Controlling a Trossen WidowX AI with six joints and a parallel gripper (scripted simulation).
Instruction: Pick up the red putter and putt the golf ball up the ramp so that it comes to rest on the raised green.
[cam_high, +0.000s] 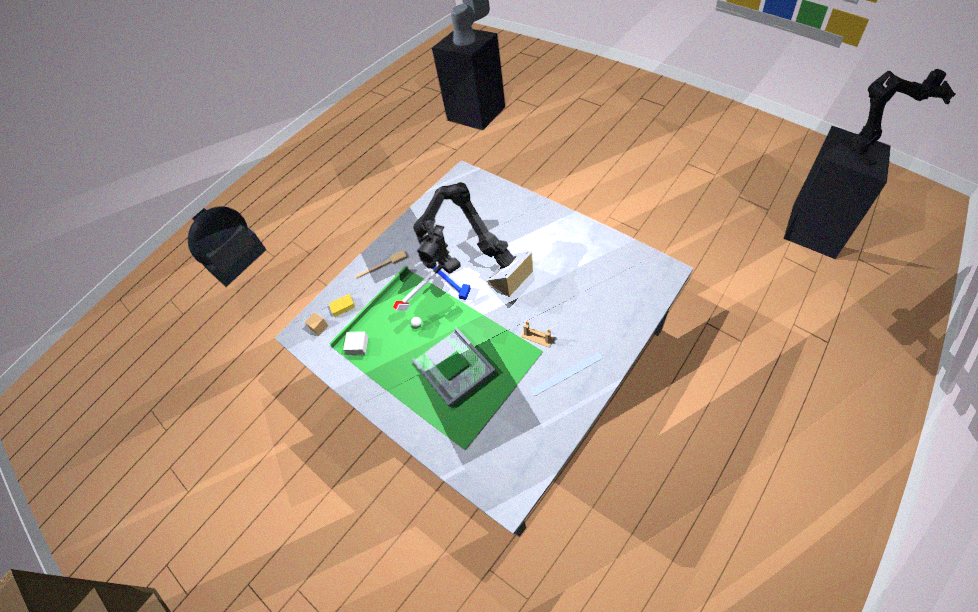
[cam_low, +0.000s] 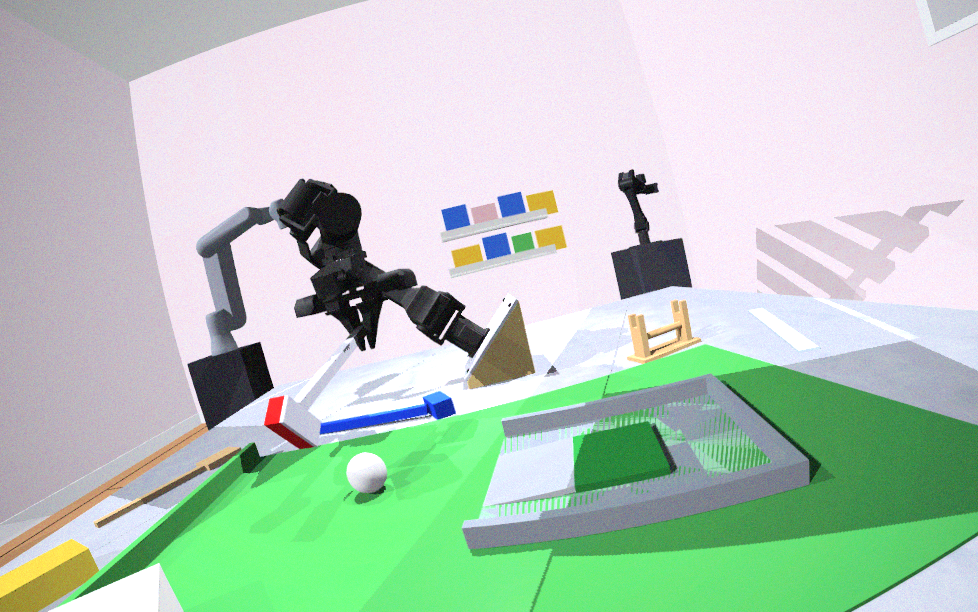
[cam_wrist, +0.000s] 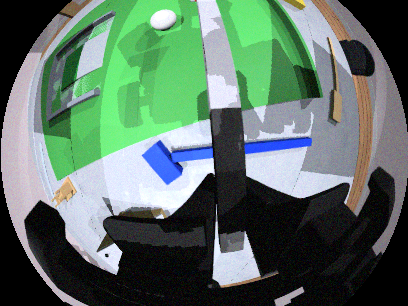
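My gripper tip is now 11 cm above the blue putter, 3 cm to the left of it and 3 cm past it. The rest, counted from my gripper tip: wooden stick (34 cm to the right, 12 cm below, 3 cm ahead); then white golf ball (22 cm ahead, 10 cm below, 1 cm to the right); then green mat (29 cm ahead, 12 cm below, 11 cm to the left).
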